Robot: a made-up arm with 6 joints.
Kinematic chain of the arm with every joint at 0, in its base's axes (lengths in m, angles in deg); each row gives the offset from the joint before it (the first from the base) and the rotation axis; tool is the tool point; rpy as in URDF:
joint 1: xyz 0 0 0.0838 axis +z
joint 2: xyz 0 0 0 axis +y
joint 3: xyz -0.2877 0 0.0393 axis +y
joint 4: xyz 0.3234 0 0.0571 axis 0.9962 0 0.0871
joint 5: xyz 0 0 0 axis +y
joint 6: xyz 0.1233 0 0.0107 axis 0.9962 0 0.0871
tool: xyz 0 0 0 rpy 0 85 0
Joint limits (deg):
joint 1: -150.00..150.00
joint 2: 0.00..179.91
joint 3: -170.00..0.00
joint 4: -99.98..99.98
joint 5: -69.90..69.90
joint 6: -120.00..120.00
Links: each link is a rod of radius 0.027 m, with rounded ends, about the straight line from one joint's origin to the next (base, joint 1, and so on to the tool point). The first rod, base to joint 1, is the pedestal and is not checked.
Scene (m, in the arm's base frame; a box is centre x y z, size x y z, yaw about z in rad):
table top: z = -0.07
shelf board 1: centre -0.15 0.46 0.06 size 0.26 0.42 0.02 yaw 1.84
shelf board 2: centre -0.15 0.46 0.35 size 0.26 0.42 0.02 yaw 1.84
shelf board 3: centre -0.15 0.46 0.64 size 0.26 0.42 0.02 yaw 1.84
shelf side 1: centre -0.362 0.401 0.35 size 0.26 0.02 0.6 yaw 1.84
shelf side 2: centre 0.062 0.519 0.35 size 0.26 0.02 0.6 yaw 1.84
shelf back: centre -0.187 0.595 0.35 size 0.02 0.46 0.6 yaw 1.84
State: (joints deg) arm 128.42 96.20 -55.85 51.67 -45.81 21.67
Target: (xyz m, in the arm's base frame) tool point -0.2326 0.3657 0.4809
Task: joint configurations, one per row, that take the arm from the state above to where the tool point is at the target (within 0.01 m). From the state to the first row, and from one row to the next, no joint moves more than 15 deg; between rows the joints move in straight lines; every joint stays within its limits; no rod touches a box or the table.
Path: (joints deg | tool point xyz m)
1: 134.06 84.84 -44.41 52.65 -48.64 21.67 | -0.2222 0.3358 0.2060
2: 139.70 73.49 -32.97 53.64 -51.47 21.67 | -0.2051 0.2761 0.2060
3: 145.33 62.13 -21.53 54.62 -54.30 21.67 | -0.1801 0.2241 0.1946
4: 145.02 61.39 -34.41 52.40 -52.59 21.67 | -0.2037 0.2375 0.2868
5: 144.71 60.65 -47.30 50.18 -50.87 21.67 | -0.2083 0.2377 0.3842
6: 144.39 59.91 -60.18 47.96 -49.16 21.67 | -0.1935 0.2241 0.4809
7: 137.65 72.88 -71.81 47.35 -47.05 21.67 | -0.2192 0.2899 0.4883
8: 130.90 85.84 -83.45 46.74 -44.94 21.67 | -0.2326 0.3657 0.4810

